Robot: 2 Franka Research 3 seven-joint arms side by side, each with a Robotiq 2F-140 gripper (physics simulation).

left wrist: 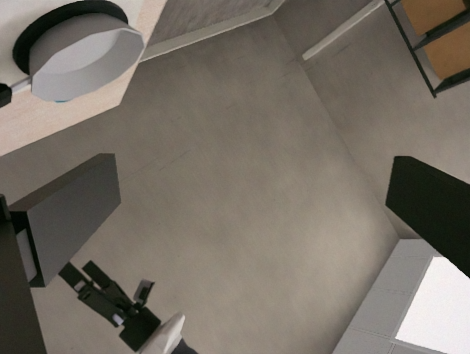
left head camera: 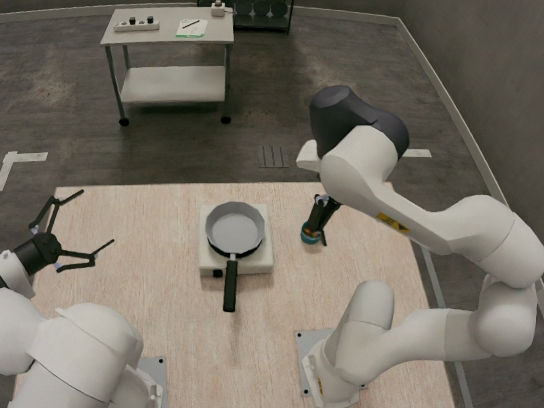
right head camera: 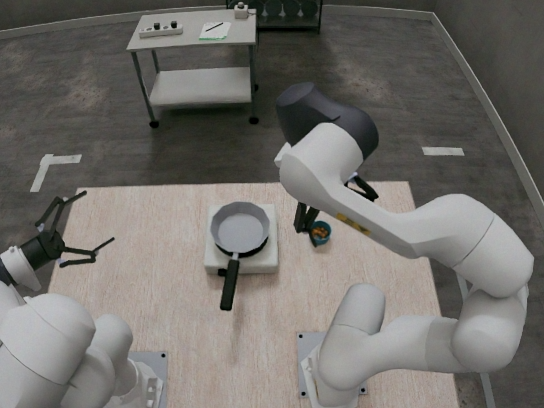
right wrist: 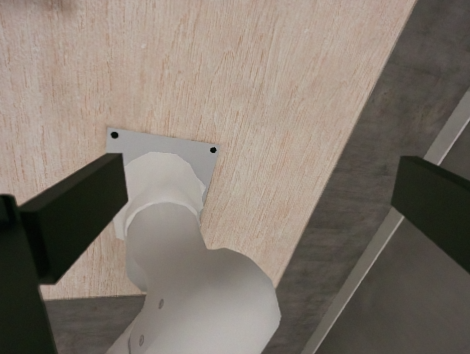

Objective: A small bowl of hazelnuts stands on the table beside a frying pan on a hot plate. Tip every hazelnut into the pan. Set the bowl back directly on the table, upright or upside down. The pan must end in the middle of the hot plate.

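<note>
The teal bowl point(left head camera: 310, 240) point(right head camera: 321, 242) stands upright on the table right of the hot plate, with orange-brown hazelnuts point(right head camera: 320, 231) in it. The grey frying pan point(left head camera: 235, 227) point(right head camera: 240, 227) point(left wrist: 85, 65) sits on the white hot plate point(left head camera: 206, 263) point(right head camera: 211, 263), roughly over its middle; its black handle points to the picture's bottom. The pan looks empty. My right gripper point(right head camera: 345, 221) point(right wrist: 259, 179) is open; in the head views a finger hangs close by the bowl, height unclear, and the arm partly hides the gripper. My left gripper point(left head camera: 98, 216) point(right head camera: 99, 216) point(left wrist: 253, 179) is open and empty, at the table's left.
The table point(left head camera: 165, 300) point(right head camera: 170, 300) carries both arm bases. The pan handle point(left head camera: 230, 286) point(right head camera: 229, 285) reaches past the hot plate's near edge. My right forearm crosses above the right side of the table. A white cart point(left head camera: 175, 82) point(right head camera: 200, 87) stands beyond the table.
</note>
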